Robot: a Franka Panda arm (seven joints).
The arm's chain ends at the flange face. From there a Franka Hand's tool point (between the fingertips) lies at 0.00 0.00 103.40 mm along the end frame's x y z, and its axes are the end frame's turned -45 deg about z.
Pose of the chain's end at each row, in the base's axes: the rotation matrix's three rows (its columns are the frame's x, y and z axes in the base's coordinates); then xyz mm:
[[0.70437 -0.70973 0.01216], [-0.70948 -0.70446 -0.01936], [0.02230 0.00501 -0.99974]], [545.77 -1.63 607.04]
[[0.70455 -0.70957 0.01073], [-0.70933 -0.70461 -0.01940], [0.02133 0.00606 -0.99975]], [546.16 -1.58 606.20]
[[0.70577 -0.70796 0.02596], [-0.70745 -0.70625 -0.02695], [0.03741 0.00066 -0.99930]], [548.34 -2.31 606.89]
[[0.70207 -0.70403 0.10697], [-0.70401 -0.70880 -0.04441], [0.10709 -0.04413 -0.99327]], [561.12 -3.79 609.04]
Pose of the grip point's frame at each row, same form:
[[0.99992 -0.00379 0.01216], [-0.00355 -0.99981 -0.01936], [0.01223 0.01931 -0.99974]], [547.03 -3.63 503.67]
[[0.99993 -0.00355 0.01073], [-0.00334 -0.99981 -0.01940], [0.01080 0.01937 -0.99975]], [547.27 -3.59 502.83]
[[0.99966 -0.00155 0.02596], [-0.00085 -0.99964 -0.02695], [0.02599 0.02692 -0.99930]], [551.02 -5.10 503.56]
[[0.99426 -0.00139 0.10697], [0.00339 -0.99901 -0.04441], [0.10693 0.04452 -0.99327]], [572.18 -8.38 506.34]

